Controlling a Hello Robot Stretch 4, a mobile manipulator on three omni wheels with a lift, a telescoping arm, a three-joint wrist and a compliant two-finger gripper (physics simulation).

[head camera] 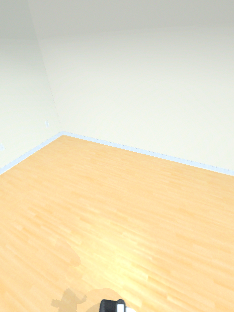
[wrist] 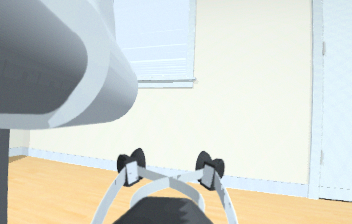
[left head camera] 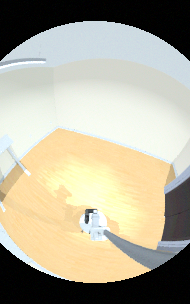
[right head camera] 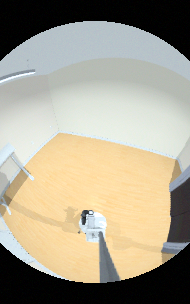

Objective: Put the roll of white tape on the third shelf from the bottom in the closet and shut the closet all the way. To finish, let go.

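Frame: origin at the robot's base, x right, y ahead, z up, level; millimetres.
Seen in the pictures: gripper, between the fingertips: (wrist: 171,162) (left head camera: 85,233) (right head camera: 82,234).
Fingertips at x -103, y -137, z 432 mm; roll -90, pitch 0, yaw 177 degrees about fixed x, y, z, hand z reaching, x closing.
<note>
A point is followed by its place in that frame.
My gripper (wrist: 171,162) {x -103, y -137, z 432 mm} is open in the wrist view, its two dark fingertips wide apart with wall, baseboard and floor behind the gap. No object shows between them. The roll of white tape does not show in these views. A dark brown surface with pale edges (left head camera: 179,212) {x 1573, y -290, z 437 mm} (right head camera: 185,212) {x 1598, y -313, z 412 mm} stands at the right edge of both side head views. I cannot tell whether it is part of the closet, and no shelves can be made out.
A white piece of furniture with legs (left head camera: 6,144) (right head camera: 7,151) stands at the left. In the wrist view there are a window (wrist: 157,40) {x -5, y -1659, z 1139 mm} and a pale door (wrist: 340,100) {x -1255, y -1136, z 643 mm} at the right. Cream walls meet in a corner ahead, above a wooden floor (head camera: 110,200) {x -160, y 1181, z -27 mm}.
</note>
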